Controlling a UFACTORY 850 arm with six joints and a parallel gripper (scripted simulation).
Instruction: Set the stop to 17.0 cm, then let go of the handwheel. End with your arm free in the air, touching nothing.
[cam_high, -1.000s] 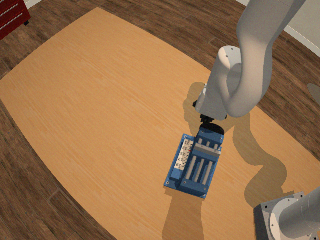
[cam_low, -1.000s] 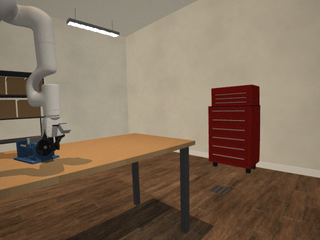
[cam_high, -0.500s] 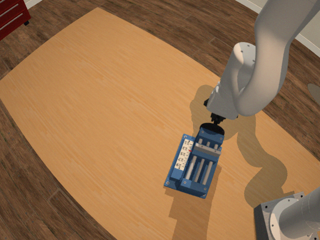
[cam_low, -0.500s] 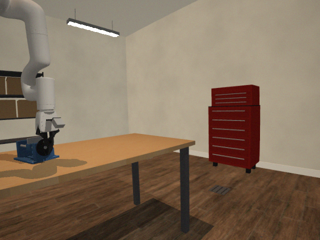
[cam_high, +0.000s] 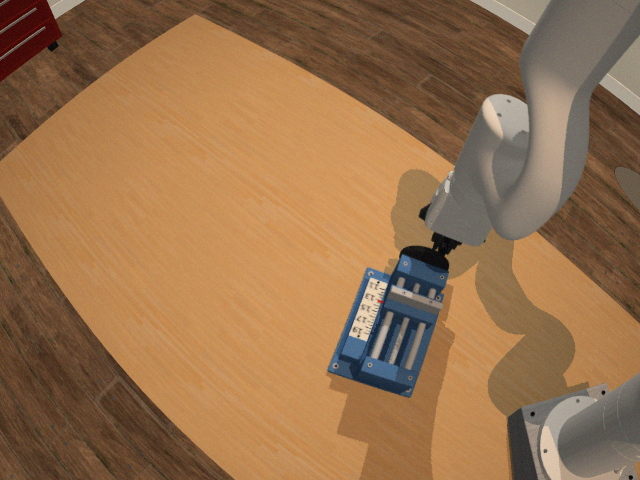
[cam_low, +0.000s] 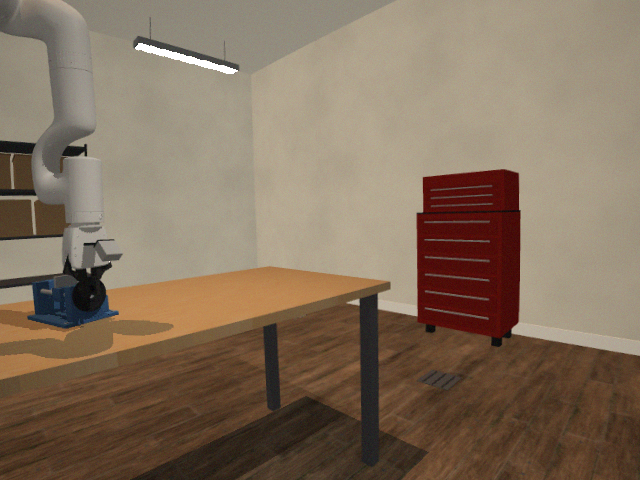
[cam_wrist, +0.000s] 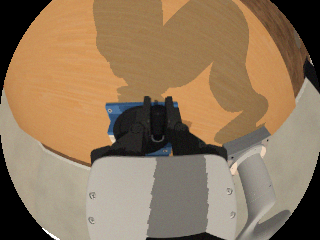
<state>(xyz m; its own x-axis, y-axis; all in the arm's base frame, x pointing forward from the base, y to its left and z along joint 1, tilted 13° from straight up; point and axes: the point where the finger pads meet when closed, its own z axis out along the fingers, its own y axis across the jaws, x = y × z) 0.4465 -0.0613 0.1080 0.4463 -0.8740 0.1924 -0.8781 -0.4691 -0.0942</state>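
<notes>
Now: hand 130 mm to the right of the grey stop bar, 30 mm past it and 10 mm above it. The rest, counted from my hand: black handwheel: 20 mm to the left, 10 mm below, 10 mm behind.
</notes>
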